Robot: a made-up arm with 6 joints. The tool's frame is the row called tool. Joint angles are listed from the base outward. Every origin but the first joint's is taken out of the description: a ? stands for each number. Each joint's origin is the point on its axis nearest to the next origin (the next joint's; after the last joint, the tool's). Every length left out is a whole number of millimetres.
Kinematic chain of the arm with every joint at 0, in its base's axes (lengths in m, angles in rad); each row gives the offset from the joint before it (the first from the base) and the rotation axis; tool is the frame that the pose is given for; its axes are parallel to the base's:
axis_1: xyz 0 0.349 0.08 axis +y
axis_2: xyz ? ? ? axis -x
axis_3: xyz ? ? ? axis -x
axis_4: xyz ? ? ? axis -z
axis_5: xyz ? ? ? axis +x
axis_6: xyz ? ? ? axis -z
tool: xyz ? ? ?
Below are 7 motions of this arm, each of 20 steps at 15 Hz.
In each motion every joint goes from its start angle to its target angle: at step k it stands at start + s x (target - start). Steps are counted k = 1, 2, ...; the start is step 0. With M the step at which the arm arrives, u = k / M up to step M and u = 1 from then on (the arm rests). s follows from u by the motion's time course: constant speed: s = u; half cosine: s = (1 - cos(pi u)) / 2; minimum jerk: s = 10 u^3 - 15 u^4 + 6 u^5.
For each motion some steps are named. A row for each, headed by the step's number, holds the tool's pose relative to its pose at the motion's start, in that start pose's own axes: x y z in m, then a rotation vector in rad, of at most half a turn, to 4 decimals.
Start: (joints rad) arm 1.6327 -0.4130 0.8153 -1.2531 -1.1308 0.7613
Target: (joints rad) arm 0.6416 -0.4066 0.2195 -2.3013 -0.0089 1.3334
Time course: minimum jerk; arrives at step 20
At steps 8, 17, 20:
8: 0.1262 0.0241 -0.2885 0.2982 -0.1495 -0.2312
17: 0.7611 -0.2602 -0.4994 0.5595 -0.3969 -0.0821
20: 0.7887 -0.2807 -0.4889 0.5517 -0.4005 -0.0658

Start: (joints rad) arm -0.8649 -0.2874 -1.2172 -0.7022 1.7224 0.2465
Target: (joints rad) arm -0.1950 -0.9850 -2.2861 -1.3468 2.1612 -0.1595
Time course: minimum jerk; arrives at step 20
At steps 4, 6, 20:
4: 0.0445 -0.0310 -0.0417 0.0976 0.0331 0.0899
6: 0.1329 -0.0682 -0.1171 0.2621 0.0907 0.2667
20: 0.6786 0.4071 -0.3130 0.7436 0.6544 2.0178

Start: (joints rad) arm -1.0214 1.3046 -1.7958 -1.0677 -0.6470 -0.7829
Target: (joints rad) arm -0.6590 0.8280 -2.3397 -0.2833 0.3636 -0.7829
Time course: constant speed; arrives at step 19
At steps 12, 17, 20:
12: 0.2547 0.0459 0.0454 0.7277 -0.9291 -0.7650
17: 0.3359 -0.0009 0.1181 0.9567 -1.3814 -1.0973
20: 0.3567 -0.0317 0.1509 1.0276 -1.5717 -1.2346

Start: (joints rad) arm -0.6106 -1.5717 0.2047 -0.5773 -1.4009 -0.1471
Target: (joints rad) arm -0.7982 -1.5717 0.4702 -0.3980 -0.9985 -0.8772
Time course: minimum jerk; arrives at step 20
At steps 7, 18, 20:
7: 0.0547 -0.0028 -0.0308 0.0363 -0.0040 0.1955
18: 0.2045 0.0421 -0.1085 0.1368 -0.0466 0.7865
20: 0.2059 0.0429 -0.1092 0.1378 -0.0474 0.7928

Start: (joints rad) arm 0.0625 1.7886 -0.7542 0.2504 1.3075 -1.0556
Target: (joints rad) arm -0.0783 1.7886 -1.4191 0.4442 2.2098 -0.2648
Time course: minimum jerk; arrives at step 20
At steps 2, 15, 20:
2: -0.0019 0.0007 -0.0023 0.0046 -0.0128 -0.0082
15: 0.0173 0.2175 -0.3884 0.9038 -1.1460 -0.6576
20: 0.0574 0.2604 -0.4250 1.0598 -1.2437 -0.6875

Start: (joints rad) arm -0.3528 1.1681 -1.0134 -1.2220 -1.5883 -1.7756
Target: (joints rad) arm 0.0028 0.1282 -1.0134 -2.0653 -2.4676 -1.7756
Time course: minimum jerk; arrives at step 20
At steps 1, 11, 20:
1: 0.0004 -0.0007 0.0000 -0.0010 0.0004 -0.0010
11: 0.0705 -0.3991 0.0760 -0.2172 0.2734 -0.6956
20: -0.0669 -0.6105 0.1409 0.0117 0.4953 -1.2458

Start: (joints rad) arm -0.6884 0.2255 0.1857 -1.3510 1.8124 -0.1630
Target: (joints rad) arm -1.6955 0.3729 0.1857 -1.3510 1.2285 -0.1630
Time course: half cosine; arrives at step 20
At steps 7, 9, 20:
7: -0.0125 0.0921 0.1118 -0.4243 -0.0432 0.0339
9: -0.0259 0.1557 0.1559 -0.6544 -0.0744 0.0458
20: -0.1169 0.4297 0.1845 -1.5335 -0.2559 0.0416

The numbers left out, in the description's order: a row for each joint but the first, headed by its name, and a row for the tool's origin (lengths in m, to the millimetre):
axis_2: 0.157 0 0.072
axis_3: 0 -0.331 -0.098
axis_4: 0 -0.038 -0.466
axis_5: -0.38 -0.052 0
axis_6: 0 0.12 -0.02
tool: 0.062 -0.3 0

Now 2 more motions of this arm.
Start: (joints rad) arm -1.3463 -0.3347 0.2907 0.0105 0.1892 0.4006
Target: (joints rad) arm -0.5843 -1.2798 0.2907 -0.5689 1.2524 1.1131
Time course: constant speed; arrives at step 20
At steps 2, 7, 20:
2: -0.0766 0.0193 -0.0520 0.1476 0.1618 -0.0393
7: -0.3058 0.1006 -0.1289 0.4881 0.5984 -0.1868
20: -0.8496 0.4661 0.0540 1.2396 1.8116 -0.6127

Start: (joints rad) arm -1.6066 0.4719 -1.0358 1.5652 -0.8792 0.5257
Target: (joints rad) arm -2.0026 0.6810 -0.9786 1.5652 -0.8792 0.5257
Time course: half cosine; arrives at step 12
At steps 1, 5, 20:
1: 0.0004 0.0009 -0.0012 0.0078 -0.0021 -0.0012
5: 0.0090 0.0231 -0.0216 0.1698 -0.0390 -0.0303
20: 0.0248 0.0711 -0.0391 0.4597 -0.0762 -0.0982

